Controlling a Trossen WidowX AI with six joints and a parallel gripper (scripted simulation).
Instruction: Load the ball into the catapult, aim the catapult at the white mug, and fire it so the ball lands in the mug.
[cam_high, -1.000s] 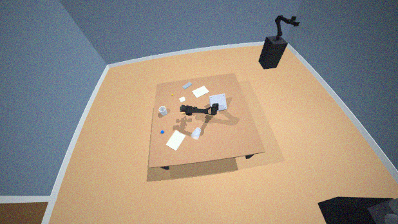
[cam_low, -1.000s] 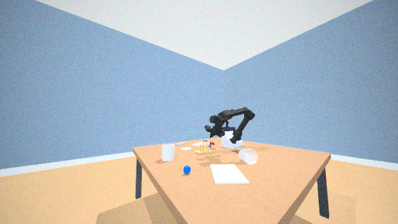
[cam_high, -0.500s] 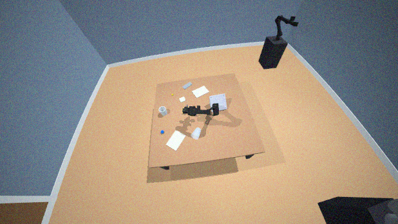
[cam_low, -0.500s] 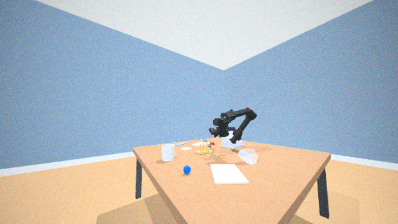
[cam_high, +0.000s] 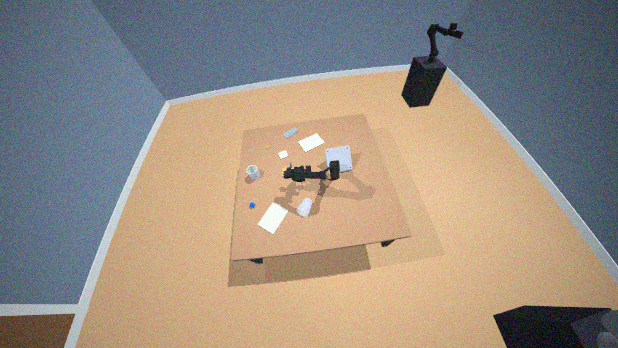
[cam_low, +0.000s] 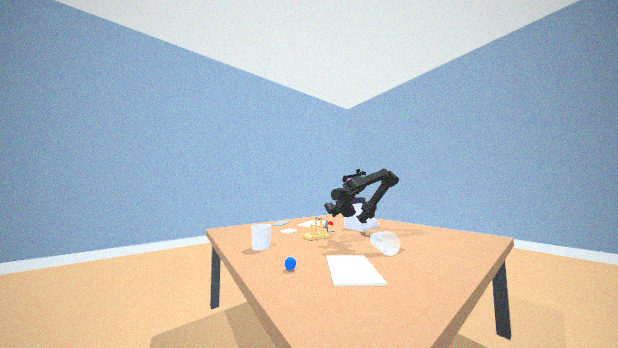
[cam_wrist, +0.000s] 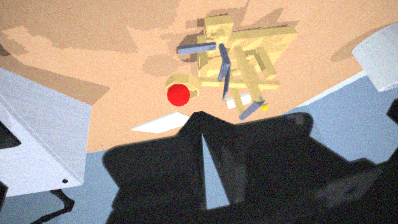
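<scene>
My gripper tip is now 5 cm above the red ball, 4 cm to the left of it and 2 cm past it. The rest, counted from my gripper tip: white mug (40 cm ahead, 8 cm to the right, 8 cm below); catapult (6 cm below, 5 cm ahead, 3 cm to the right); small white card (26 cm to the right, 14 cm ahead, 11 cm below).
</scene>
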